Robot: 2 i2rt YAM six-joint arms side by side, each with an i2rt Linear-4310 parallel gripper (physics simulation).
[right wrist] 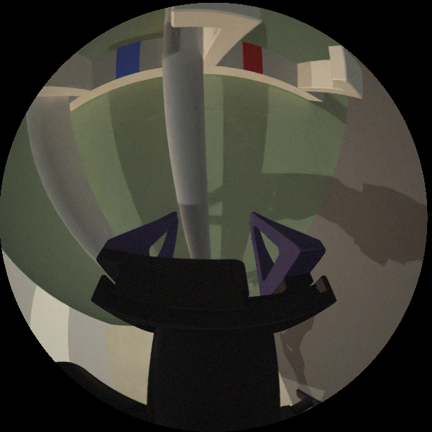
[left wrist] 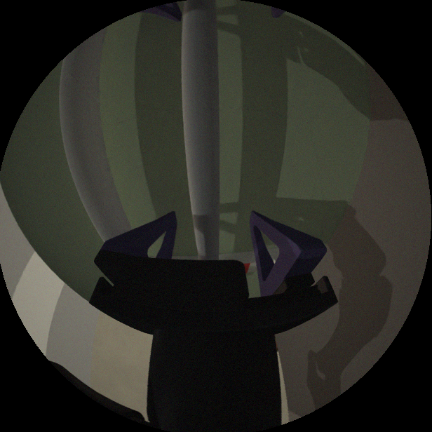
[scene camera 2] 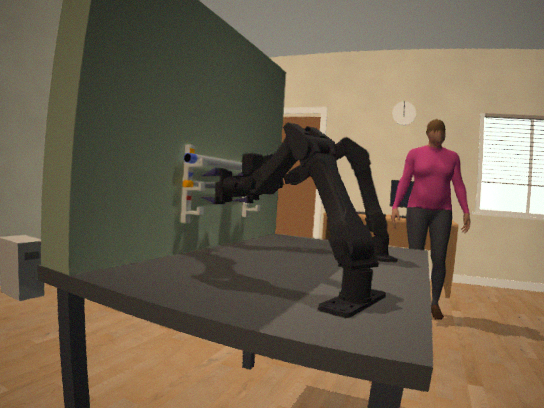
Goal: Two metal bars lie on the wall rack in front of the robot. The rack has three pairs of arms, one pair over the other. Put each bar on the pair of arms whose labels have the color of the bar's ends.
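Pixels of known places: left arm's base, origin of the base link: (scene camera 2: 354, 302); right arm's base, origin of the base link: (scene camera 2: 379, 256).
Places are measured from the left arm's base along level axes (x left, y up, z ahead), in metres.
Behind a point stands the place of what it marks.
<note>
The blue-ended bar (scene camera 2: 220, 162) @(x -0.158, y 0.308, z 0.608 m) (left wrist: 80, 115) (right wrist: 55, 150) lies on the top arms of the wall rack (scene camera 2: 183, 212) @(x -0.013, y 0.136, z 0.611 m), at the yellow label (scene camera 2: 192, 150) @(x -0.029, y 0.335, z 0.604 m). The yellow-ended bar (scene camera 2: 187, 183) @(x 0.005, y 0.229, z 0.575 m) (left wrist: 201, 125) (right wrist: 185, 125) lies on the middle arms, at the blue label (scene camera 2: 190, 174) @(x -0.027, y 0.258, z 0.604 m) (right wrist: 128, 60). The lowest arms, at the red label (scene camera 2: 188, 198) @(x -0.025, y 0.181, z 0.603 m) (right wrist: 252, 58), hold no bar. My left gripper (scene camera 2: 209, 186) @(x -0.104, y 0.221, z 0.634 m) (left wrist: 212, 216) and right gripper (right wrist: 214, 215) are open and empty, at the middle bar, one finger above and one below its line. How deep the fingers reach is unclear.
The green wall panel (scene camera 2: 150, 125) @(x 0.149, y 0.385, z 0.578 m) stands behind the rack, along the edge of the dark table (scene camera 2: 150, 290) @(x 0.283, y 0.000, z 0.327 m). The two arms are close together in the scene view, the left one nearer the camera. A person (scene camera 2: 434, 175) stands beyond the table.
</note>
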